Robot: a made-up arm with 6 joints.
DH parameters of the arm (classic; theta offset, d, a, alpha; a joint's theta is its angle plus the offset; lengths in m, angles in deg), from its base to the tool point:
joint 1: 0 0.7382 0.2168 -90
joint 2: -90 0 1.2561 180
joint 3: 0 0 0.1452 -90
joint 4: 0 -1.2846 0 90
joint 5: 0 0 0 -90
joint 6: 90 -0.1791 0 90
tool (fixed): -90 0 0 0
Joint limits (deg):
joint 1: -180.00..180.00
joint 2: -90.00..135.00
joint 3: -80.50..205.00
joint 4: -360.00..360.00
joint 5: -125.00..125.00
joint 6: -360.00..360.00
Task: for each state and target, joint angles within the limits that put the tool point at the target. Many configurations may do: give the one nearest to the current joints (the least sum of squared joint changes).
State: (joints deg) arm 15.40 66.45 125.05 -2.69 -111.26 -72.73
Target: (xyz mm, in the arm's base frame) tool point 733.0 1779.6 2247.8
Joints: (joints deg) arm 67.02 70.35 135.29 -7.13 -115.64 -72.73
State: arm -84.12 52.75 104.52 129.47 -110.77 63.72
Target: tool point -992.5 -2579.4 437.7
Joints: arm -108.13 97.45 80.09 128.25 -91.54 63.72
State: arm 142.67 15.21 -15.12 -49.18 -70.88 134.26
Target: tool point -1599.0 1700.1 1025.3
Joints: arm 130.23 44.58 16.27 -52.05 -60.40 134.26
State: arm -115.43 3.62 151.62 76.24 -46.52 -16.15
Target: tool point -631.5 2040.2 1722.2
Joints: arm -75.56 -47.24 122.74 75.93 -36.34 -16.15
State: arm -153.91 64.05 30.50 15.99 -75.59 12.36
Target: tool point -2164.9 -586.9 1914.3
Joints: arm -163.52 34.39 41.39 17.09 -77.50 12.36
